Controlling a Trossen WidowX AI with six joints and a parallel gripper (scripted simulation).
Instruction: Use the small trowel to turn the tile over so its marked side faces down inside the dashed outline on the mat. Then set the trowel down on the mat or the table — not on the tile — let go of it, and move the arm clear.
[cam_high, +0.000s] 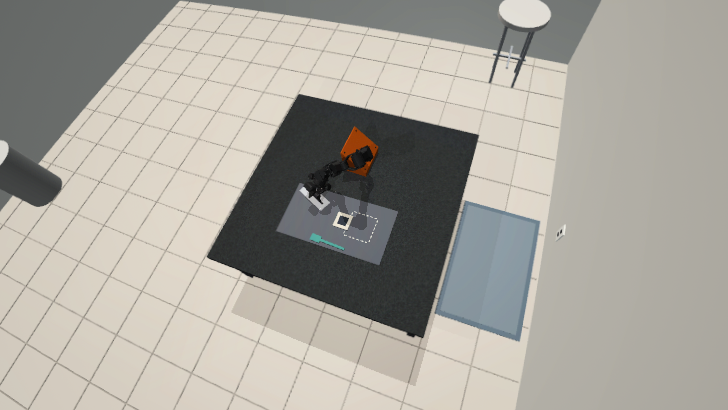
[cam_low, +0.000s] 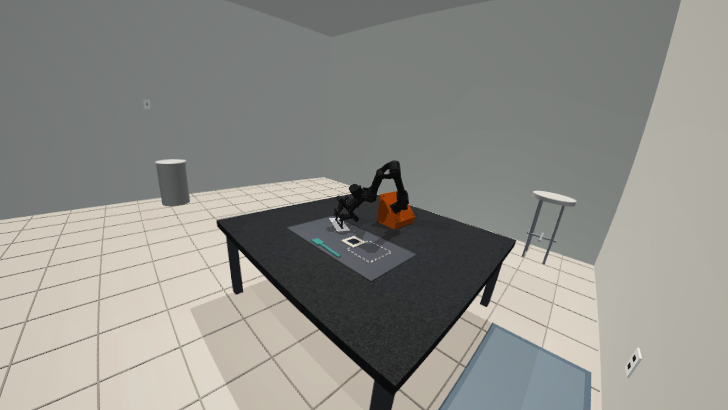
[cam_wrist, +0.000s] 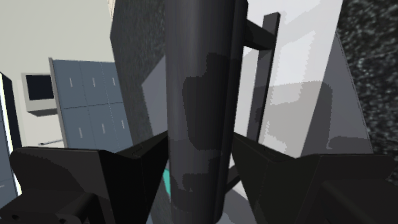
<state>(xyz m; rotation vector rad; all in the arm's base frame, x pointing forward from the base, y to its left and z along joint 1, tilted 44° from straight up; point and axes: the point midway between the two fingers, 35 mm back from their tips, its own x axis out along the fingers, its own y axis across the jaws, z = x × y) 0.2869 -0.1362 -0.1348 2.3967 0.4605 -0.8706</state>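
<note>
My gripper tip is 9 cm short of the grey mat, 18 cm to the right of it and 7 cm above it. The rest, counted from my gripper tip: square tile (8 cm ahead, 21 cm to the left, 4 cm below); teal flat tool (23 cm ahead, 15 cm to the left, 4 cm below).
</note>
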